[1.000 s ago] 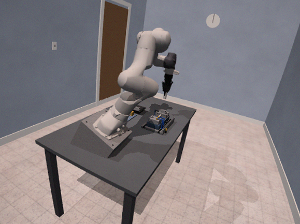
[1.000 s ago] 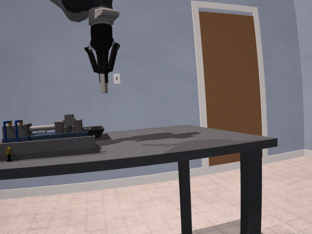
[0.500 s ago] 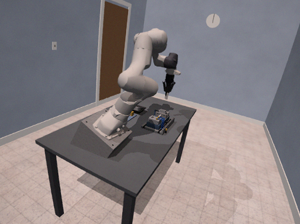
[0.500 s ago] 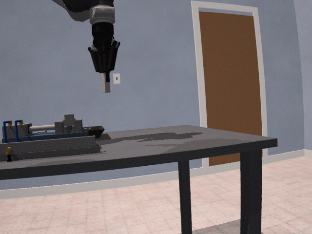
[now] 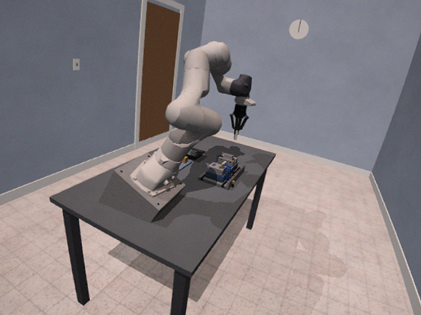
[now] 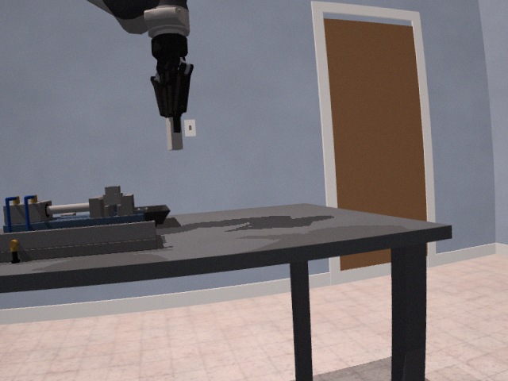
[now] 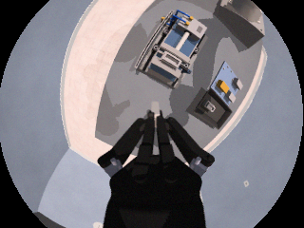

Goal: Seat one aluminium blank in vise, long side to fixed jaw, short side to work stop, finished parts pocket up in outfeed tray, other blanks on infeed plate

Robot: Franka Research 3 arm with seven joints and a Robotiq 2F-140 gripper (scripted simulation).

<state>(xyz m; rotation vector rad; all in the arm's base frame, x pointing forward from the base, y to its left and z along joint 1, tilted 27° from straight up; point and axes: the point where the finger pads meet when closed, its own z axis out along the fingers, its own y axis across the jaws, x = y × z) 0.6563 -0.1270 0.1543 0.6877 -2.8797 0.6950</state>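
Now: the work stop 13 cm behind my hand, 12 cm below it and 4 cm to the left of it. Round my hand: vise guard rail: 21 cm behind, 18 cm below, 10 cm to the right; vise: 20 cm behind, 17 cm below; brass blank: 28 cm to the left, 19 cm below, 19 cm behind.
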